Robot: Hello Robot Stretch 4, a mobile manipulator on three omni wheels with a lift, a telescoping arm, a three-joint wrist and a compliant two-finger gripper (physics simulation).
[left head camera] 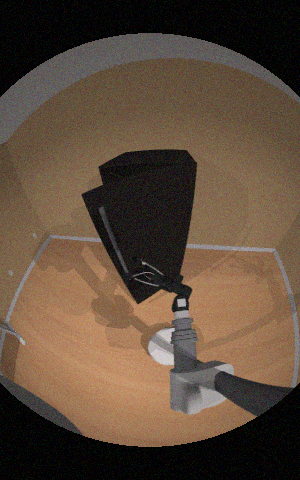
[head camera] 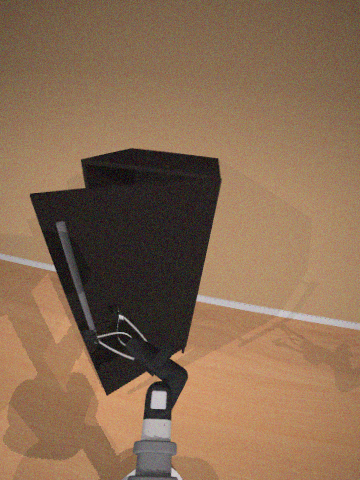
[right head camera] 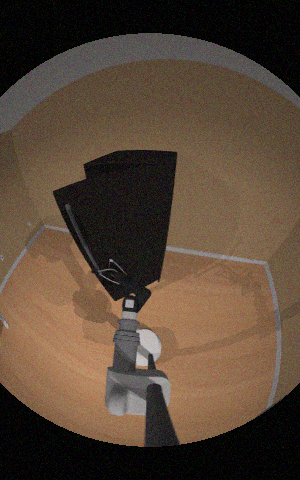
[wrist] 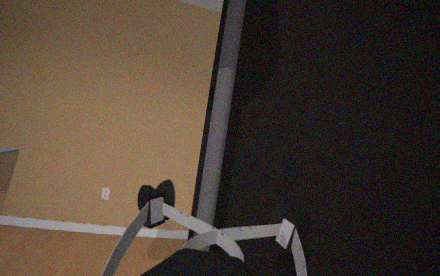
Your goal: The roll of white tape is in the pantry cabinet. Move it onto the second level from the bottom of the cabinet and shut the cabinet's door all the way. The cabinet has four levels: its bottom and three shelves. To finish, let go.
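Where they show: gripper, between the fingertips: (left head camera: 130, 265) (head camera: 99, 319) (right head camera: 98, 261) (wrist: 223, 206); robot's base, origin of its link: (left head camera: 168, 345) (right head camera: 140, 345).
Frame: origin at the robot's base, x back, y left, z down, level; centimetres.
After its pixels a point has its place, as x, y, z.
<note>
The black pantry cabinet (head camera: 155, 164) @[-94.5, 9.7, -137.2] (left head camera: 150, 157) @[-94.8, 7.6, -137.2] (right head camera: 135, 157) @[-94.6, 5.4, -137.2] stands against the wall. Its door (head camera: 145, 255) @[-62.7, 9.0, -111.1] (left head camera: 155, 210) @[-63.9, 7.2, -116.3] (right head camera: 130, 210) @[-65.5, 4.9, -115.0] (wrist: 340, 140) @[-56.3, 18.5, -102.7] stands ajar, with a gap behind its top left part. A long grey bar handle (head camera: 75, 275) @[-45.6, 25.4, -115.7] (left head camera: 113, 240) @[-45.8, 25.4, -115.4] (right head camera: 81, 235) @[-46.3, 24.9, -114.7] (wrist: 220, 130) @[-46.2, 25.0, -102.0] runs along the door's free left edge. My gripper (head camera: 104, 327) (left head camera: 135, 270) (right head camera: 104, 266) (wrist: 223, 206) @[-46.3, 22.2, -95.0] is open at the handle's lower end. In the wrist view one fingertip is left of the handle and the other right of it, before the door. The white tape does not show; the door hides the shelves.
The tan wall (head camera: 270, 175) @[-132.9, -62.3, -131.1] (wrist: 100, 100) @[-41.2, 275.6, -124.8] is behind the cabinet, with a white baseboard (head camera: 275, 312) @[-123.3, -112.0, -2.2] (wrist: 65, 226) @[-25.1, 277.0, -1.5] and a small outlet (wrist: 105, 193) @[-58.0, 272.3, -37.3]. Part of a grey object (left head camera: 12, 334) (wrist: 7, 167) @[31.9, 287.7, -50.5] shows at the left edge. Wooden floor (head camera: 260, 390) @[-57.6, -73.8, 2.8] extends in front.
</note>
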